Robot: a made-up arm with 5 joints.
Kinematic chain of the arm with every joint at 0, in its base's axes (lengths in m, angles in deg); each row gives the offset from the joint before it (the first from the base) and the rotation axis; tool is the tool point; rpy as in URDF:
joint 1: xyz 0.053 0 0.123 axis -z
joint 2: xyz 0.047 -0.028 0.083 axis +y
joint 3: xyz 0.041 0 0.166 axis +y
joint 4: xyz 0.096 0 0.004 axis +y
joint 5: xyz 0.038 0.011 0 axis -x
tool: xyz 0 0 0 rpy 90 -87.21 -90
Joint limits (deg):
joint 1: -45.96..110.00
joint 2: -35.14..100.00
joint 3: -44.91..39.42
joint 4: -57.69..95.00
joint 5: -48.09..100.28
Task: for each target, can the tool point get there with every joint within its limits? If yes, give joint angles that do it. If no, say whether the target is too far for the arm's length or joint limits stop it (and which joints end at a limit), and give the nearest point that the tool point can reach.
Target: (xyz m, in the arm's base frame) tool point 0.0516 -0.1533 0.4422
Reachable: yes | joints 84.17 -17.55 -12.76 9.25 -26.37
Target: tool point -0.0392 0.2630 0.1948
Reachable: no: joint limits stop it (at a limit: joint 1, joint 3, joint 4) | nearest point 0.1818 0.1087 0.1887 | short by 0.270 m
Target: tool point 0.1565 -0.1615 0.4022
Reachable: yes | joints 52.25 -9.12 5.98 -22.62 41.62
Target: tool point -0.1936 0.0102 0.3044
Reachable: no: joint limits stop it (at a limit: joint 1, joint 3, joint 4) | nearest point 0.0096 -0.0694 0.3233 | short by 0.219 m
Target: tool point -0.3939 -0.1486 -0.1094
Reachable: no: too far | nearest point -0.0481 -0.2282 0.0107 | short by 0.375 m
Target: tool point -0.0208 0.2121 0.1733
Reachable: no: joint limits stop it (at a limit: joint 1, joint 3, joint 4) | nearest point 0.1704 0.0970 0.1430 | short by 0.225 m
